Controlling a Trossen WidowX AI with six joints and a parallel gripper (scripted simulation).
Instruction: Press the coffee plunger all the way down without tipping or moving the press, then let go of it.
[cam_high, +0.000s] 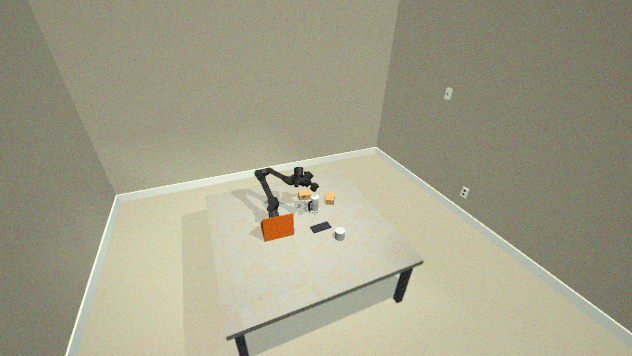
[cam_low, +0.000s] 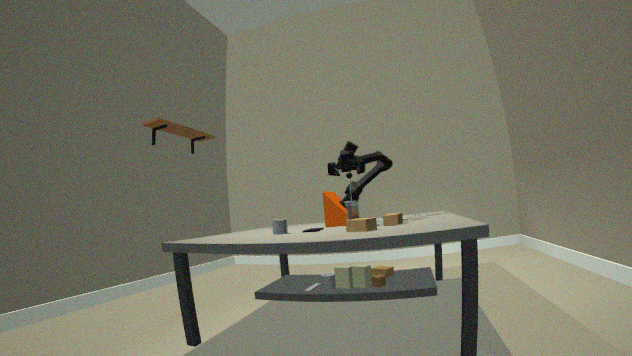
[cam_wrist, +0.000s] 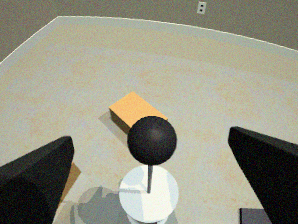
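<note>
The coffee press lies 13 cm below my gripper tip and 1 cm behind it. From my gripper tip the other things lie so: dark flat pad: 26 cm below, 21 cm to the right, 4 cm behind.
</note>
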